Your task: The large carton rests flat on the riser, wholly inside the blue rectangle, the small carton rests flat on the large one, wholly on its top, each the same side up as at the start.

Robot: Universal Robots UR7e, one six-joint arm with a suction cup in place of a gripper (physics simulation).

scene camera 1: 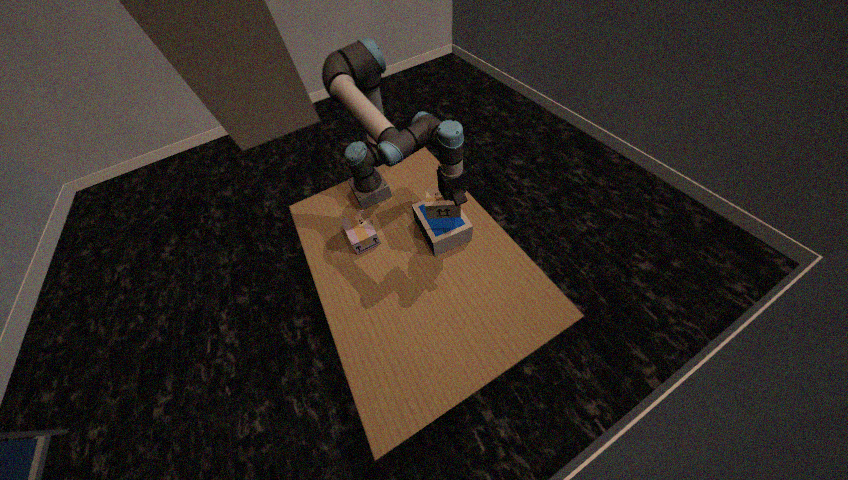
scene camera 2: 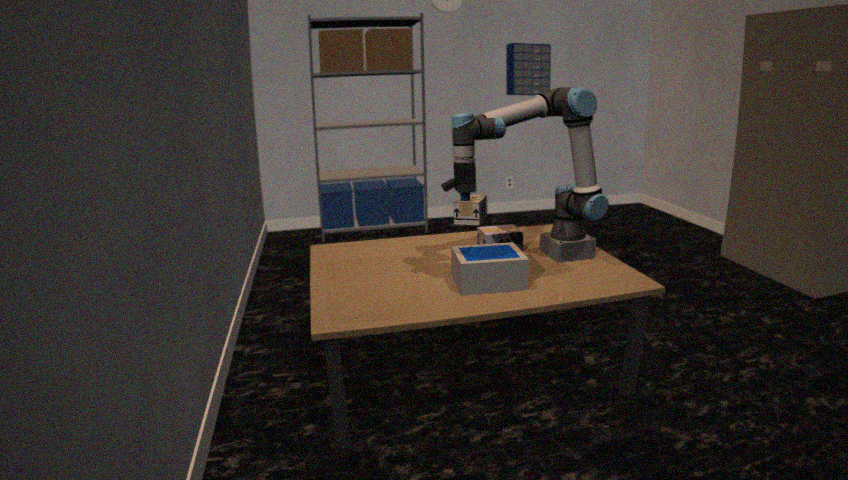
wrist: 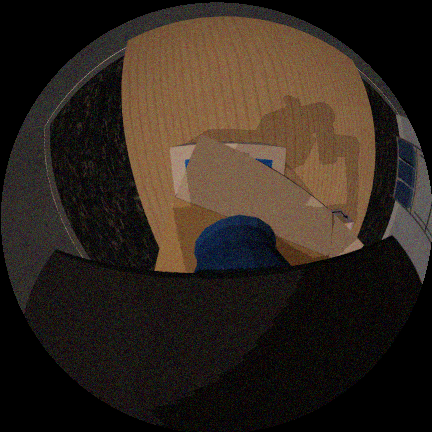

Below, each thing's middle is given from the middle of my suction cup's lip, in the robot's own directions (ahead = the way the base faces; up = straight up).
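Grey riser (wrist: 272,155): from my suction cup, 28 cm below, 9 cm behind, 1 cm to the right. Large carton (scene camera 1: 362,235): from my suction cup, 40 cm to the right, 29 cm below, 23 cm behind. My suction cup: 5 cm above the small carton (scene camera 2: 474,212), 3 cm past it, 3 cm to the left of it.
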